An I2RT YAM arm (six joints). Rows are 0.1 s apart.
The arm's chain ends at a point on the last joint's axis. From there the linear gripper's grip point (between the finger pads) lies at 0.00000 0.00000 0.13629 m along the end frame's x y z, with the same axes.
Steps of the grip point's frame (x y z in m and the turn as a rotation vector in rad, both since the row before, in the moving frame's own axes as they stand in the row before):
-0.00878, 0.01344, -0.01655, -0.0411, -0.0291, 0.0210
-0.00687, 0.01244, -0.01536, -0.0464, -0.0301, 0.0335
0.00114, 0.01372, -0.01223, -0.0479, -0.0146, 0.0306
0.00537, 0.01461, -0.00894, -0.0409, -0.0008, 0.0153
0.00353, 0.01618, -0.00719, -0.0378, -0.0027, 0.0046
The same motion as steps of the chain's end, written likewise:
-0.00476, 0.00788, -0.01638, -0.0411, -0.0291, 0.0210
-0.00266, 0.00619, -0.01515, -0.0464, -0.0301, 0.0335
0.00323, 0.00723, -0.01206, -0.0479, -0.0146, 0.0306
0.00552, 0.00904, -0.00883, -0.0409, -0.0008, 0.0153
0.00391, 0.01103, -0.00709, -0.0378, -0.0027, 0.0046

